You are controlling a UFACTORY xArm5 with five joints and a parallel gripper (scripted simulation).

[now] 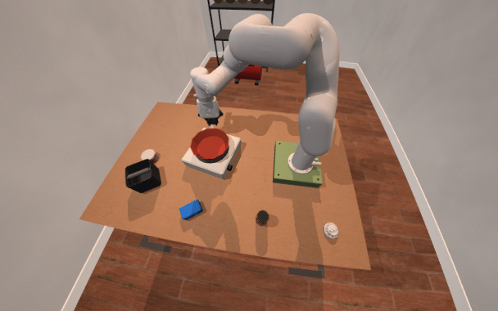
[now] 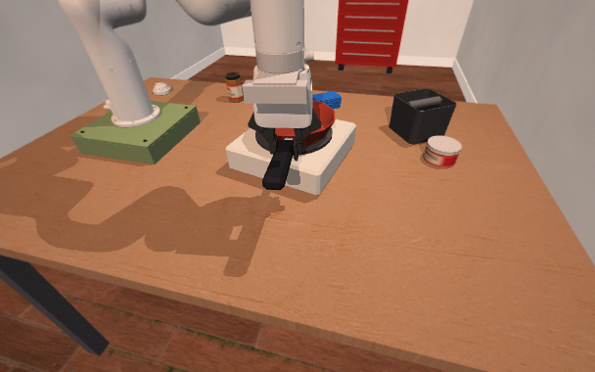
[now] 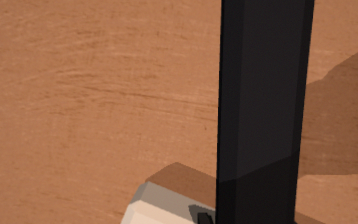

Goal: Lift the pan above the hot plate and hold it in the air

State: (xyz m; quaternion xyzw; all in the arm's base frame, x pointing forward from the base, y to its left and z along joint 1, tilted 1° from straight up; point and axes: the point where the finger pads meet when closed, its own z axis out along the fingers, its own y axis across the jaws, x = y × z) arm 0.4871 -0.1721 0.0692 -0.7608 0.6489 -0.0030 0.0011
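Now: the red pan 80 mm to the left of my hand, 10 mm below it and 10 mm behind it. Round my hand: blue block: 460 mm to the left, 100 mm below, 10 mm ahead; then hot plate: 150 mm to the left, 80 mm below, 40 mm behind; then white disc: 620 mm behind, 470 mm to the left, 110 mm below.
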